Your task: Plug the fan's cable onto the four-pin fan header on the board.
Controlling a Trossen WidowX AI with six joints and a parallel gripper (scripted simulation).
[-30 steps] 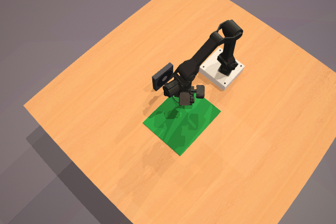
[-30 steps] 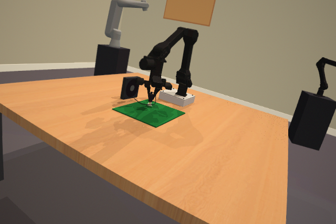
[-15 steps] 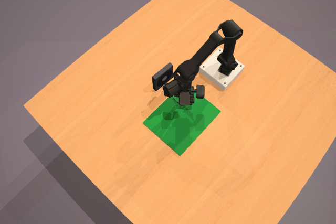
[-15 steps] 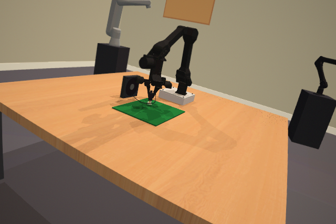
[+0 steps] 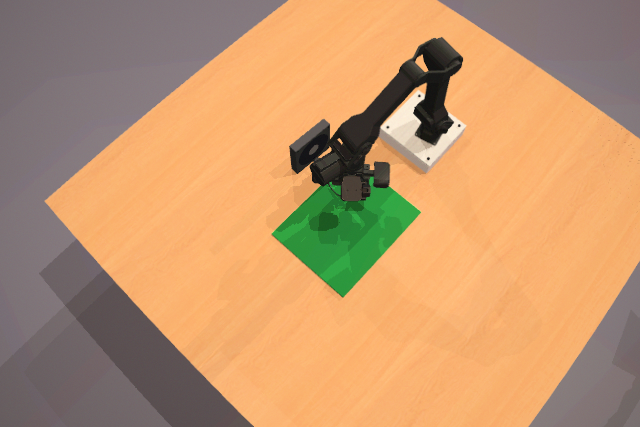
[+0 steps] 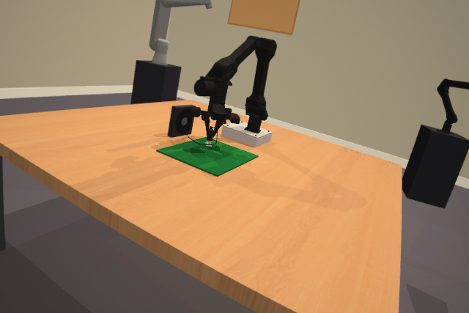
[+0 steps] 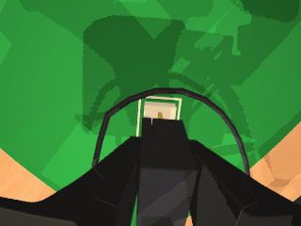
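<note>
Now: gripper tip 1 cm past the white four-pin fan header and 4 cm above it. The rest, counted from my gripper tip: black fan (4 cm behind, 13 cm to the right, 2 cm above); then dark plug (1 cm behind, 1 cm above); then green board (7 cm ahead, 4 cm to the left, 5 cm below).
</note>
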